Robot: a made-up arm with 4 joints.
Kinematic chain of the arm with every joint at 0, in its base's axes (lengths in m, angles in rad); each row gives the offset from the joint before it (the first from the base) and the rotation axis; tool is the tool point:
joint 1: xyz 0 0 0.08 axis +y
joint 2: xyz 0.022 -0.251 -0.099 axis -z
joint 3: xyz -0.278 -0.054 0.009 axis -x
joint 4: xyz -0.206 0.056 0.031 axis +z
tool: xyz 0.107 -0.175 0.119
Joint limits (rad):
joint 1: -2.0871..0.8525
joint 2: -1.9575..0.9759
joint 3: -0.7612..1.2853
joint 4: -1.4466..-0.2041
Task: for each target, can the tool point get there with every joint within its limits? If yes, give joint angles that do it. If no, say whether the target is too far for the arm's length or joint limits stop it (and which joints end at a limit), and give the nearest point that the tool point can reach.
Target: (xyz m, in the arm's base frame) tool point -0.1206 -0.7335 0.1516
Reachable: yes | joints -0.1314 -0.9578 0.2023 -0.4837
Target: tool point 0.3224 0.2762 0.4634
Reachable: no: joint limits stop it (at a limit: joint 1, joint 2) | nearest point -0.0696 0.1715 0.3151 | short by 0.432 m
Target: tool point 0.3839 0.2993 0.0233
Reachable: no: joint limits stop it (at a limit: joint 1, joint 2, joint 3, joint 4) | nearest point 0.1205 0.3218 -0.1752 | short by 0.331 m
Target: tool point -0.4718 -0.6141 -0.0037
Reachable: yes | joints -0.3411 -0.6557 0.9841 -1.2317
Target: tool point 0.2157 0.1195 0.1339
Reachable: no: joint limits stop it (at a limit: joint 1, joint 2, joint 3, joint 4) | nearest point -0.0474 0.1212 0.2615 | short by 0.292 m
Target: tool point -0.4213 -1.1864 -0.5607
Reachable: no: too far | nearest point -0.2282 -0.7696 -0.2670 | short by 0.545 m
